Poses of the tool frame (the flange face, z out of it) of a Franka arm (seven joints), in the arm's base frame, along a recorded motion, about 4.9 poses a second.
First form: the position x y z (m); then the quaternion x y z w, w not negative.
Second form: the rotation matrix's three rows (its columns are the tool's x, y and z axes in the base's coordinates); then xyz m. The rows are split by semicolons. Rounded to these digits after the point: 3 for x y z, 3 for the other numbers.
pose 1, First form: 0.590, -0.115, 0.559, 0.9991, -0.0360, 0.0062, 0.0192
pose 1, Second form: 0.997, -0.072, 0.011; -0.072, -0.997, -0.039; 0.014, 0.038, -0.999; 0.590, -0.115, 0.559
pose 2, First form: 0.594, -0.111, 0.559, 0.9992, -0.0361, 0.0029, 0.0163
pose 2, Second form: 0.997, -0.072, 0.005; -0.072, -0.997, -0.033; 0.007, 0.032, -0.999; 0.594, -0.111, 0.559
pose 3, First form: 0.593, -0.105, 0.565, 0.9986, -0.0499, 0.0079, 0.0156
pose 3, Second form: 0.995, -0.100, 0.014; -0.099, -0.995, -0.032; 0.017, 0.030, -0.999; 0.593, -0.105, 0.565
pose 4, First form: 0.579, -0.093, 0.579, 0.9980, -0.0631, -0.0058, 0.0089
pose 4, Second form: 0.992, -0.126, -0.013; -0.126, -0.992, -0.017; -0.010, 0.018, -1.000; 0.579, -0.093, 0.579
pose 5, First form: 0.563, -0.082, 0.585, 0.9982, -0.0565, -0.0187, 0.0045
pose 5, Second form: 0.993, -0.113, -0.038; -0.113, -0.994, -0.007; -0.037, 0.011, -0.999; 0.563, -0.082, 0.585
